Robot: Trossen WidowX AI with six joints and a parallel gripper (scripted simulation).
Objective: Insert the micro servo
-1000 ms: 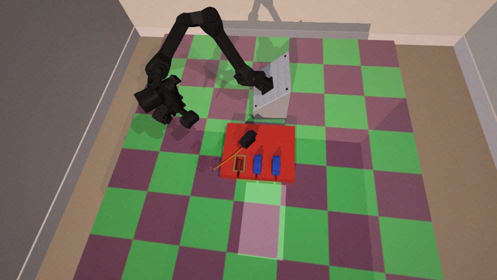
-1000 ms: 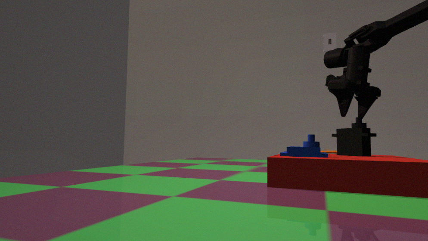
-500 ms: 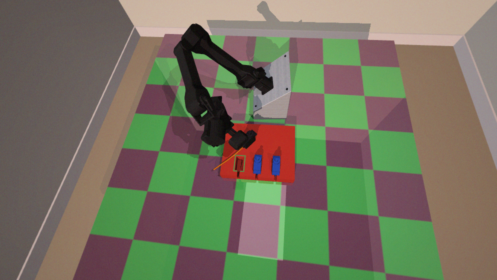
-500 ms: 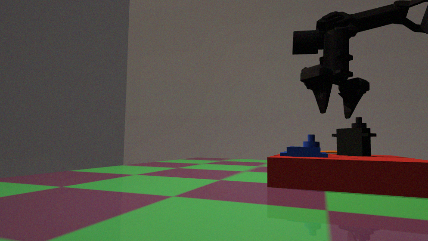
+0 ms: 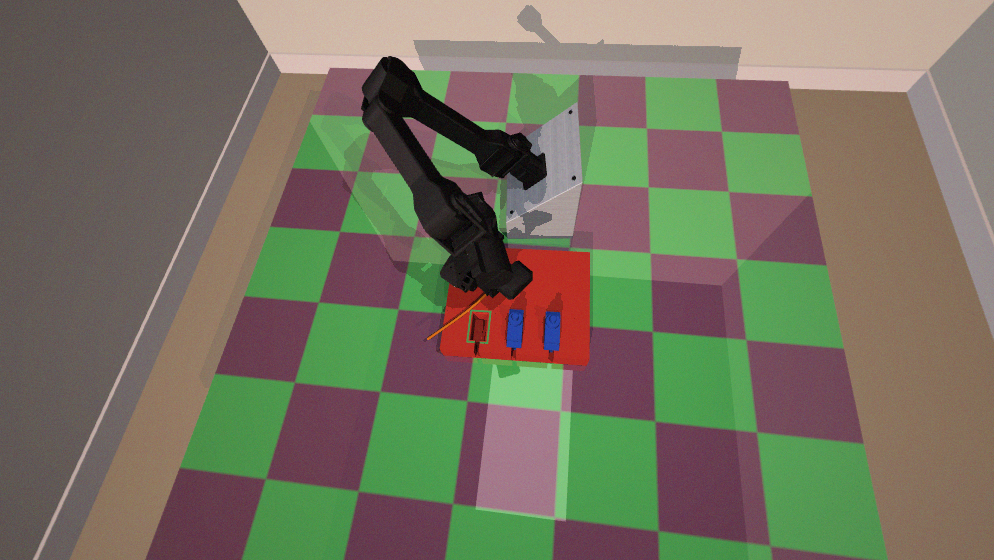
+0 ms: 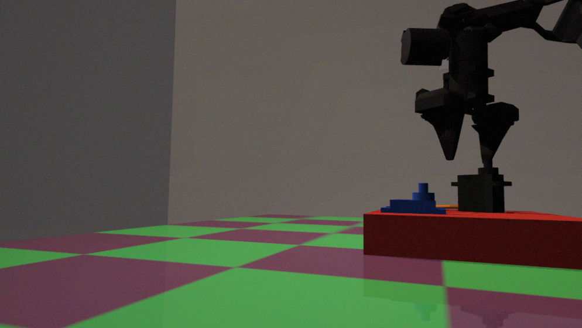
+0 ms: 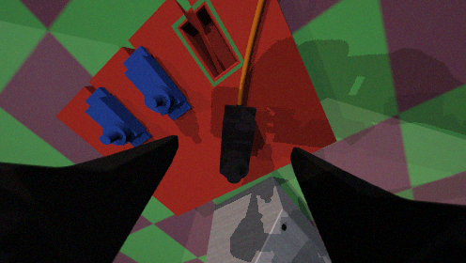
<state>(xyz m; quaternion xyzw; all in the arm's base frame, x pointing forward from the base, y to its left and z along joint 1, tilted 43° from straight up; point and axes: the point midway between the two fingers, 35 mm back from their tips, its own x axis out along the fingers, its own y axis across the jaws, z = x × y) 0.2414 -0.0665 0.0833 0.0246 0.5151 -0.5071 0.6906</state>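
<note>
My gripper tip is now 10 cm above the red deck, 6 cm to the right of it and 2 cm past it.
</note>
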